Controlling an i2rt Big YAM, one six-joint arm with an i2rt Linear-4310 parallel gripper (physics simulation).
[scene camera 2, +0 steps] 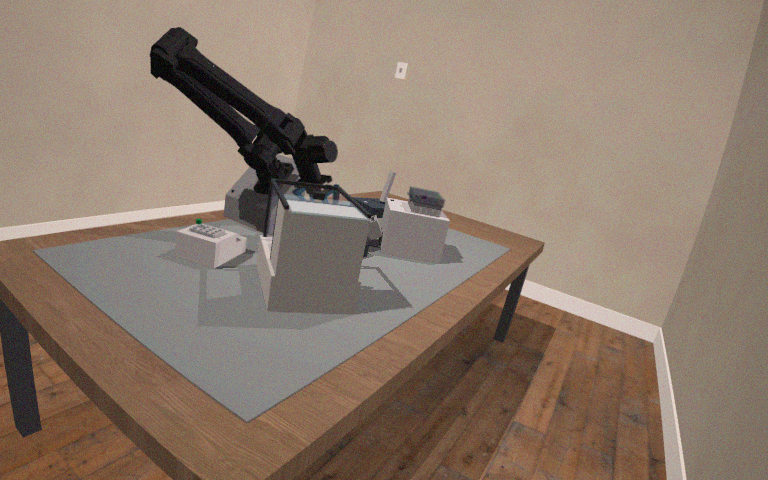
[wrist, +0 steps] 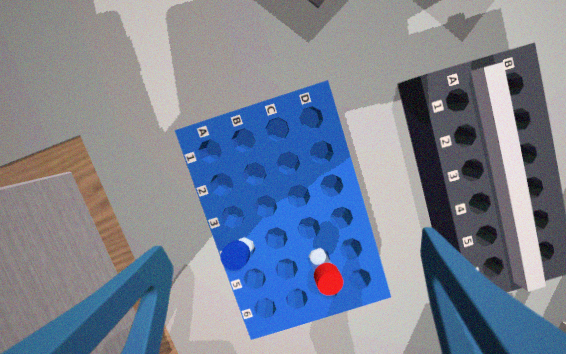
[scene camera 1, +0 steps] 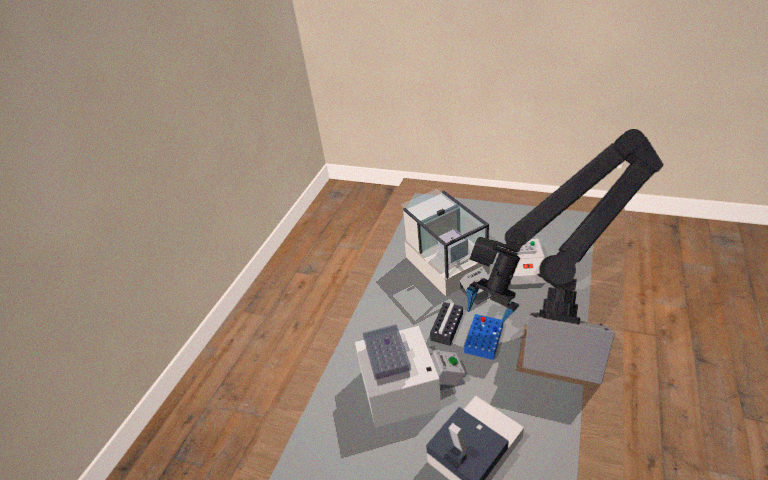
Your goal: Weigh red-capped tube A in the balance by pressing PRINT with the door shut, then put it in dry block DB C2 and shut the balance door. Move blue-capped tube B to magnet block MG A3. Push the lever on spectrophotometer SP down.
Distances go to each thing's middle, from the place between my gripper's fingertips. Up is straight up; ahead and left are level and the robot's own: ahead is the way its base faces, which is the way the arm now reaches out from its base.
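The small box with green button point(scene camera 1: 449, 369) is 11 cm ahead of my hand, 14 cm to the left of it and 6 cm below it, and going by their middles it's the nearest to my hand of the things named here. There's a grey block device point(scene camera 1: 401, 382) as well, 21 cm ahead of my hand and 20 cm to the left. And the glass-box balance point(scene camera 2: 309, 259), that's 32 cm to the right of my hand, 15 cm ahead and 1 cm above. Going by their middles, the balance is the farthest from my hand of the things named here.
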